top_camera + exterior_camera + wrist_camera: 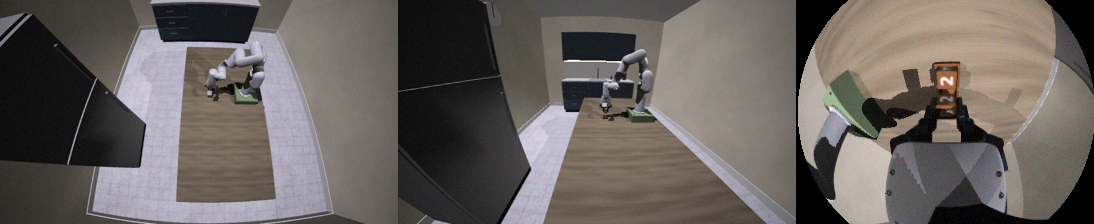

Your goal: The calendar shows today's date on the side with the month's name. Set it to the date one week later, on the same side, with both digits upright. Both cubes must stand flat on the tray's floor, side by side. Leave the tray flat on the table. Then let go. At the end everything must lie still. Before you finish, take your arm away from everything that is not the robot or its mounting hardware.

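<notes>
Now: the calendar cube 50 mm below my hand, 30 mm to the left of it and 10 mm ahead of it. Also, from my hand: calendar tray: 70 mm below, 20 mm to the left.
</notes>
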